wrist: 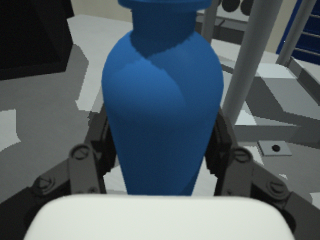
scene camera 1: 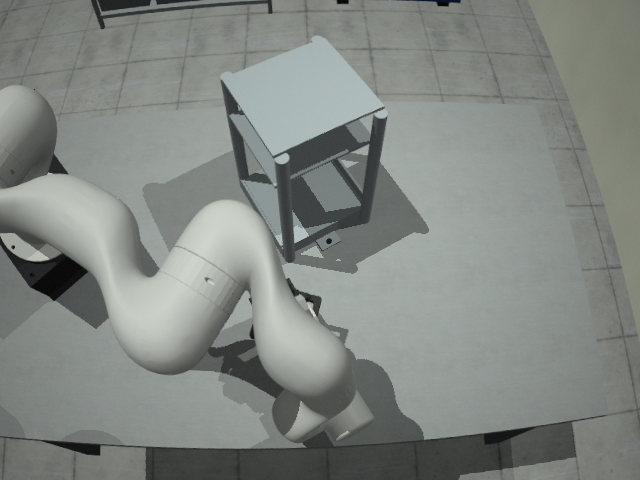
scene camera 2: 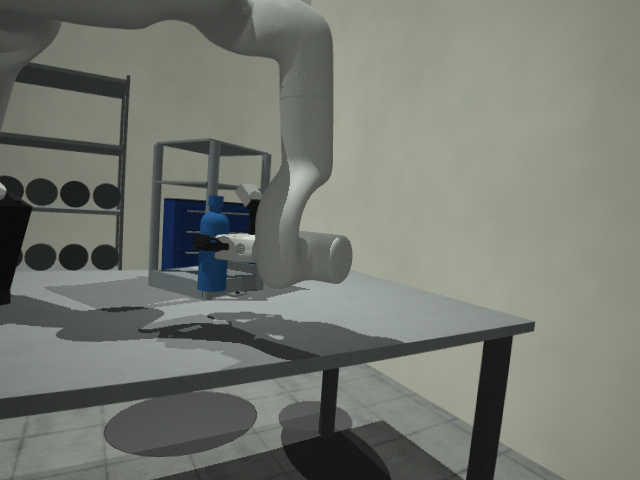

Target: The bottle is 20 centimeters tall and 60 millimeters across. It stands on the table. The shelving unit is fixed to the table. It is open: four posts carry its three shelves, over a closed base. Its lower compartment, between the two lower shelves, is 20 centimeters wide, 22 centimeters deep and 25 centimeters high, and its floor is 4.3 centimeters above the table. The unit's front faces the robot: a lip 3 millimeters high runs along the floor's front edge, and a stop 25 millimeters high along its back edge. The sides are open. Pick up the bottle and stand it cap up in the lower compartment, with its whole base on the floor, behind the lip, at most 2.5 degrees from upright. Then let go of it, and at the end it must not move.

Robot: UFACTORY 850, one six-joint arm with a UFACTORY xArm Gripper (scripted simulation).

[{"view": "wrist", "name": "my gripper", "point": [161, 112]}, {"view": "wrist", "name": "blue bottle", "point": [162, 83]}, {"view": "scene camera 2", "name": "my gripper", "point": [207, 240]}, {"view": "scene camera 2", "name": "blue bottle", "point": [212, 273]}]
